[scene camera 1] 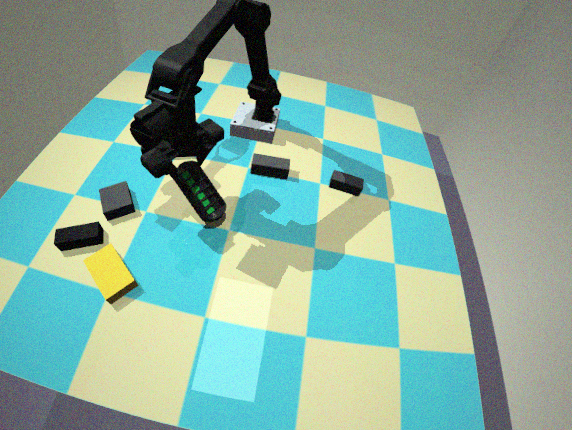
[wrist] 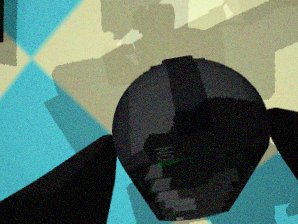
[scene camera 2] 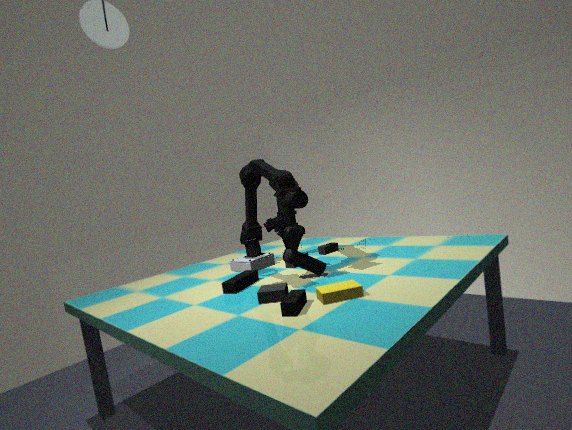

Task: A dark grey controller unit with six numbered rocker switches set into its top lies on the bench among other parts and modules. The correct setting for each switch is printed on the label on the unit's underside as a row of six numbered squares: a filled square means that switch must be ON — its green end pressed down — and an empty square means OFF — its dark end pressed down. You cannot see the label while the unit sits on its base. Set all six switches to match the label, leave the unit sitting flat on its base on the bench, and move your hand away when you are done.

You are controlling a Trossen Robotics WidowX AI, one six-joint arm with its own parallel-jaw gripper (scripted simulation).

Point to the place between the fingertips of the gripper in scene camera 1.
187, 172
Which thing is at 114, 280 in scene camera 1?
A yellow block.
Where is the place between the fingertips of the gripper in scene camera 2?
At 291, 253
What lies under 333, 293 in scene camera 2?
A yellow block.
